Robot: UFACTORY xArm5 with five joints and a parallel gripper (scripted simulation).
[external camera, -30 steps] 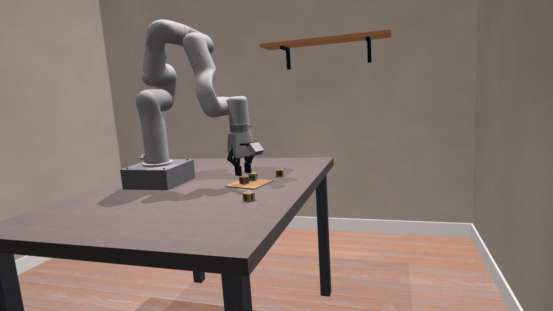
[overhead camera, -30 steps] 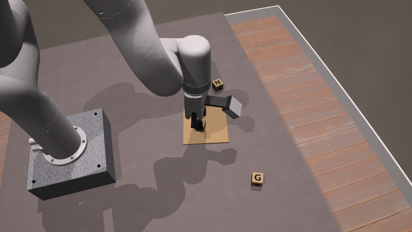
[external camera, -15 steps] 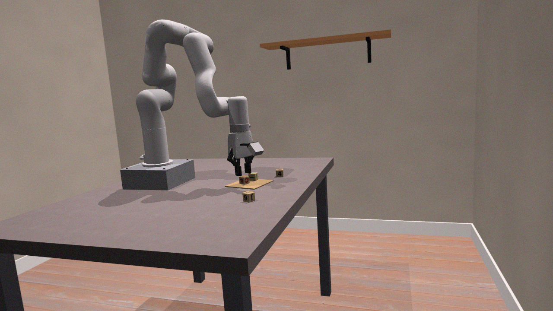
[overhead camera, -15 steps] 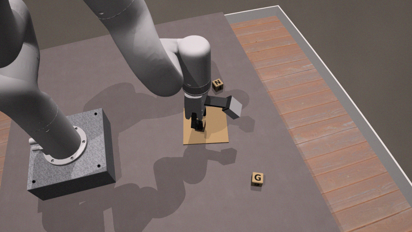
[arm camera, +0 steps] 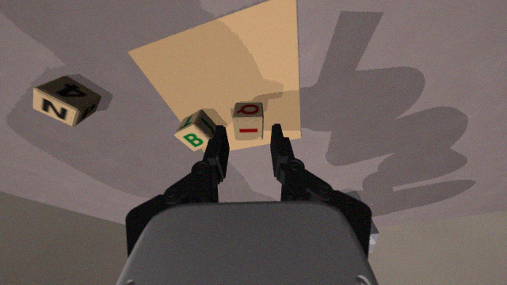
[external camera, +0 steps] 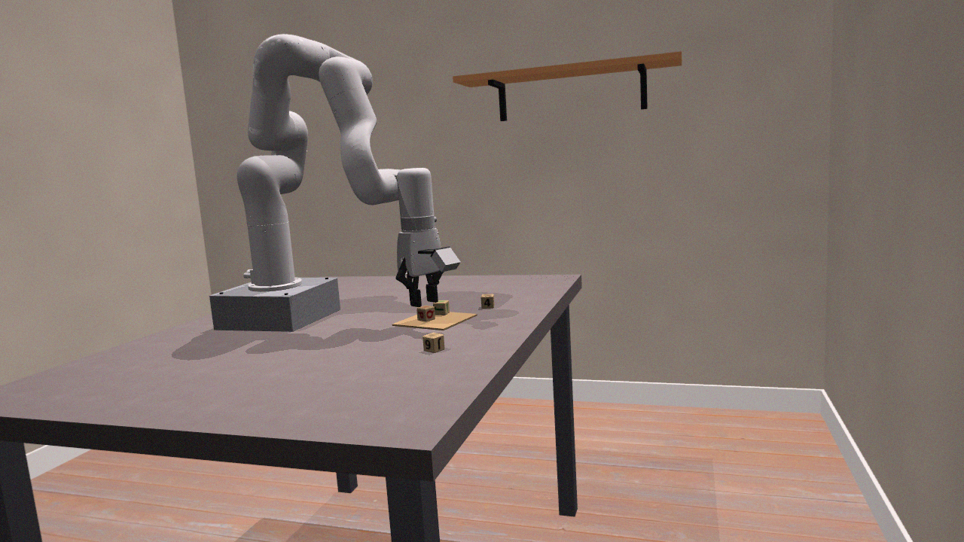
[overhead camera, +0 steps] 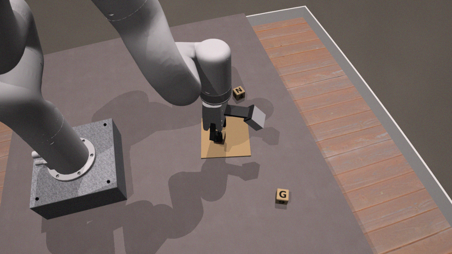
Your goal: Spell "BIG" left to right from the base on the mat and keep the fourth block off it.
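The tan mat is 60 mm below my hand, 20 mm ahead of it and 10 mm to the left of it. From my hand the other things lie so: B block: 60 mm to the left, 40 mm below, 10 mm ahead; then G block: 200 mm to the right, 130 mm ahead, 40 mm below.
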